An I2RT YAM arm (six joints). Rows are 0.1 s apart.
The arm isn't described. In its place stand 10 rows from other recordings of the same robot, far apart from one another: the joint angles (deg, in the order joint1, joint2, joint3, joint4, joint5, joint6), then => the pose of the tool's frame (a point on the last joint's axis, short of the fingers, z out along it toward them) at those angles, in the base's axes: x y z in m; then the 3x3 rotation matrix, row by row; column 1 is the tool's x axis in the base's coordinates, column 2 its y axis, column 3 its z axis.
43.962 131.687 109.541 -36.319 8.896 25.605 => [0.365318, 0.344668, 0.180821], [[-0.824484, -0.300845, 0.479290], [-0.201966, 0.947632, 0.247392], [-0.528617, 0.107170, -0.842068]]
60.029 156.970 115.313 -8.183 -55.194 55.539 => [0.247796, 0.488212, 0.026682], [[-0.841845, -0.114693, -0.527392], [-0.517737, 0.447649, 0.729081], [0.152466, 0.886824, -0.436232]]
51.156 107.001 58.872 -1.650 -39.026 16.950 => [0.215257, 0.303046, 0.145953], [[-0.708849, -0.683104, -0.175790], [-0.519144, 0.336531, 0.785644], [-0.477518, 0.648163, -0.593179]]
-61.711 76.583 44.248 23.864 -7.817 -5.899 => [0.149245, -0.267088, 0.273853], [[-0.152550, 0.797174, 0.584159], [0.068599, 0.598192, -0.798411], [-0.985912, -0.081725, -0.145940]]
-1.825 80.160 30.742 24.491 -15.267 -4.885 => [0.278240, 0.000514, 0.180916], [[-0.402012, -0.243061, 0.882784], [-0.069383, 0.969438, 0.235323], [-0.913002, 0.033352, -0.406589]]
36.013 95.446 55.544 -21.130 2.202 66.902 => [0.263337, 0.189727, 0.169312], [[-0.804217, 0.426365, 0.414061], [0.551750, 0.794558, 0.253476], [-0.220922, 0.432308, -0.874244]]
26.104 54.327 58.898 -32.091 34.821 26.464 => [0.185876, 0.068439, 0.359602], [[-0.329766, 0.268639, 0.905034], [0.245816, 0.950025, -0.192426], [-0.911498, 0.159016, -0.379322]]
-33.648 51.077 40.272 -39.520 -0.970 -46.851 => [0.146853, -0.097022, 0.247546], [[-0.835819, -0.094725, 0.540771], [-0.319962, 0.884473, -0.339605], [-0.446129, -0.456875, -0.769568]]
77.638 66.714 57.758 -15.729 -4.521 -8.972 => [0.054307, 0.260894, 0.331399], [[0.065938, -0.990950, 0.116922], [-0.425328, 0.078085, 0.901665], [-0.902634, -0.109184, -0.416330]]
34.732 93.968 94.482 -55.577 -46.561 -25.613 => [0.263966, 0.214451, 0.358334], [[-0.290440, -0.952643, -0.090088], [-0.563027, 0.094009, 0.821074], [-0.773722, 0.289195, -0.563667]]
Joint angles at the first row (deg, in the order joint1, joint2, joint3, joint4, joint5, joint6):
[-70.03 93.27 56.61 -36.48 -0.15 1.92]
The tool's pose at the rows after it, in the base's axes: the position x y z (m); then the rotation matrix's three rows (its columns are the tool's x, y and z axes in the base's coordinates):
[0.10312, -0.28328, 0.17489], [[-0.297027, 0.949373, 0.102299], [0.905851, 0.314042, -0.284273], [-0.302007, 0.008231, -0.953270]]
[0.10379, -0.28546, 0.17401], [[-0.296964, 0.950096, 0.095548], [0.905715, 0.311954, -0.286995], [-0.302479, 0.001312, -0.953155]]
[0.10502, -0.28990, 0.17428], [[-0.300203, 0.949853, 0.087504], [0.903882, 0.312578, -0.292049], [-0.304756, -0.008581, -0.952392]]
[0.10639, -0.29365, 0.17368], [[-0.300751, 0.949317, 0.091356], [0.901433, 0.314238, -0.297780], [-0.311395, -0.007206, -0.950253]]
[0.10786, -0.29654, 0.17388], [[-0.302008, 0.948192, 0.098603], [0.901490, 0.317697, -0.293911], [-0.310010, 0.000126, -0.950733]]
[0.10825, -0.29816, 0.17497], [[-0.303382, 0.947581, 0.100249], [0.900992, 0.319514, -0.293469], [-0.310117, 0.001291, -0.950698]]
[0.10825, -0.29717, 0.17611], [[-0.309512, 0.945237, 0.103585], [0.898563, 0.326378, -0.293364], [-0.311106, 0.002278, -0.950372]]
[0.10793, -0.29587, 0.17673], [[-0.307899, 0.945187, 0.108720], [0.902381, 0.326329, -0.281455], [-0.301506, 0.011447, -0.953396]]
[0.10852, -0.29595, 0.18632], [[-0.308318, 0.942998, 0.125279], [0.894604, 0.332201, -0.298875], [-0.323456, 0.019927, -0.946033]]
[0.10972, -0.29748, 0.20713], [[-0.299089, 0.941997, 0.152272], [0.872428, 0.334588, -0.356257], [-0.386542, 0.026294, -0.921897]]
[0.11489, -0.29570, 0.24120], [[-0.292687, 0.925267, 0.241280], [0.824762, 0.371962, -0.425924], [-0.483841, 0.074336, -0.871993]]
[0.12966, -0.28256, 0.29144], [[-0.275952, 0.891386, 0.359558], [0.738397, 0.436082, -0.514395], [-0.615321, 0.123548, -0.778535]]
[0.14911, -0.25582, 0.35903], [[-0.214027, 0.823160, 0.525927], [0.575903, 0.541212, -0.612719], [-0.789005, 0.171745, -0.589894]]
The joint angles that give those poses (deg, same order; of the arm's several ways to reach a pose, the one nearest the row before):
[-69.99 93.43 56.89 -35.88 0.07 1.77]
[-69.96 93.98 57.27 -35.68 0.49 1.80]
[-69.97 94.89 58.30 -35.69 1.02 1.58]
[-69.98 95.65 58.93 -35.16 0.92 1.49]
[-69.96 96.32 59.75 -35.37 0.46 1.44]
[-70.01 96.57 60.29 -35.66 0.35 1.32]
[-69.96 96.26 60.21 -35.83 0.18 0.98]
[-70.00 96.11 60.28 -36.61 -0.34 1.11]
[-69.96 94.95 61.14 -37.29 -0.88 0.97]
[-69.89 92.62 62.97 -37.59 -1.17 1.10]
[-69.25 88.94 65.94 -37.98 -4.28 1.07]
[-66.14 83.65 70.18 -38.19 -6.94 2.67]
[-60.87 77.31 75.72 -35.12 -9.28 5.43]

